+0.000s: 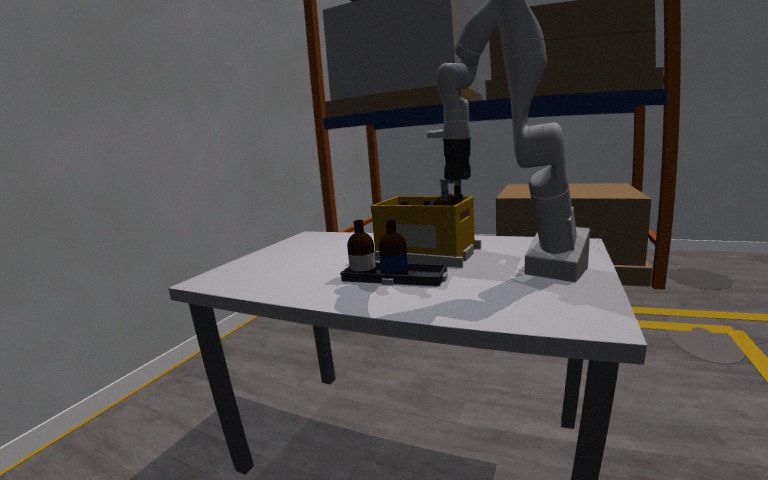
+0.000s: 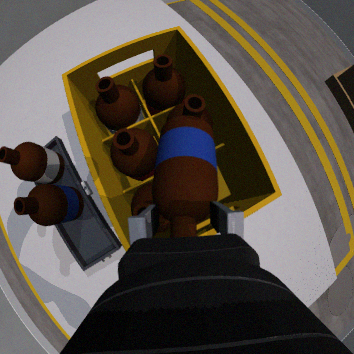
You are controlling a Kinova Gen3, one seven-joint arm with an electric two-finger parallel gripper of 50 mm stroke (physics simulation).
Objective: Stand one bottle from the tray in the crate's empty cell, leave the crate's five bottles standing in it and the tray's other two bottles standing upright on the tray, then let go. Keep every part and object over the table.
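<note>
A blue-banded brown bottle lies tilted across the top of the yellow crate, over its near right part, neck toward my gripper. My gripper is open, its fingers either side of that neck, holding nothing. Brown bottles stand in the crate's far left, far right, middle left and near left cells; another neck shows beyond the lying bottle. The near right cell is mostly hidden. A white-labelled bottle and a blue-labelled bottle stand on the black tray.
The tray lies beside the crate on the white table. The crate's walls and dividers rise around the standing bottles. The arm's base stands at the table's right. A tall rack with boxes stands behind the table.
</note>
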